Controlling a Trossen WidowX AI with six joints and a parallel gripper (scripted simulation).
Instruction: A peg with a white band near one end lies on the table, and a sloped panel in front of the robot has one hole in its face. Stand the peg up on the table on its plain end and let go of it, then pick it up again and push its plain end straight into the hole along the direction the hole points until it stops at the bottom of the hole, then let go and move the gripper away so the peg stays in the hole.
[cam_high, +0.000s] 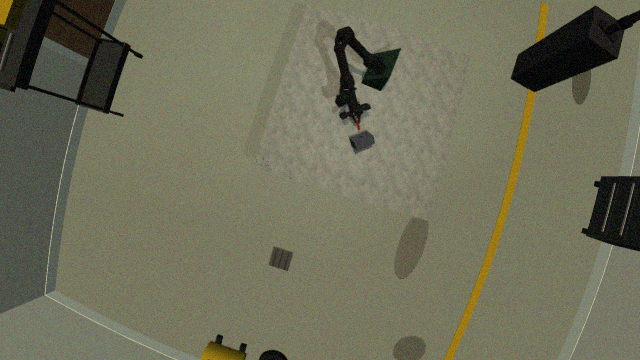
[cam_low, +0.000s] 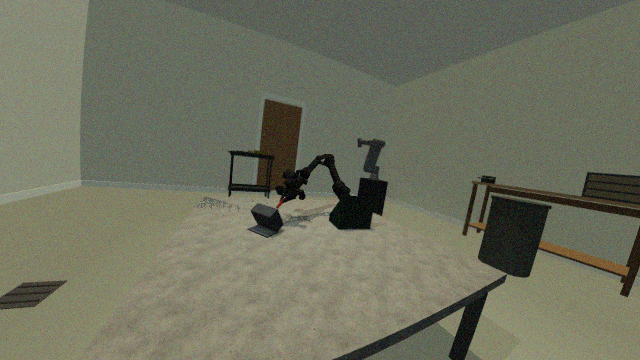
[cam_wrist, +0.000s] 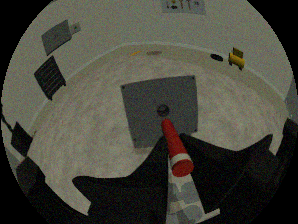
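Right now my gripper tip is 70 mm short of the sloped grey panel, 70 mm to the right of it and 60 mm above it. Round my gripper tip: red peg 10 mm behind, 10 mm to the right, 10 mm above.
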